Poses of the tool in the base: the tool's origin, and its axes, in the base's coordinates. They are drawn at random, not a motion.
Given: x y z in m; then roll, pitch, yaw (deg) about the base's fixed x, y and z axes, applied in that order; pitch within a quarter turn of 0, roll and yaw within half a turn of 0.
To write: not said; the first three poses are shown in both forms.
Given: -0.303, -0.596, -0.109, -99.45, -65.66, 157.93
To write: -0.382, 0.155, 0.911, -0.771, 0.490, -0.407, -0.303, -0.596, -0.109
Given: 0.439, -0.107, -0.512, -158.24, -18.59, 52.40
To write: 0.578, 0.751, 0.319, 0.808, -0.473, -0.351, 0.439, -0.107, -0.512
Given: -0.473, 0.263, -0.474, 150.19, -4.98, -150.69
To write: -0.869, -0.488, 0.087, -0.387, 0.778, 0.495, -0.473, 0.263, -0.474
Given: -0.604, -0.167, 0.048, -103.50, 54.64, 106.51
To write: -0.164, 0.555, -0.816, 0.449, -0.694, -0.563, -0.604, -0.167, 0.048
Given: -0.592, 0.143, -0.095, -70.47, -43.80, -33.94
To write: 0.599, -0.403, 0.692, 0.728, -0.087, -0.680, -0.592, 0.143, -0.095
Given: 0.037, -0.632, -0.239, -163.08, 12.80, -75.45
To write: 0.245, -0.944, -0.222, -0.942, -0.178, -0.284, 0.037, -0.632, -0.239
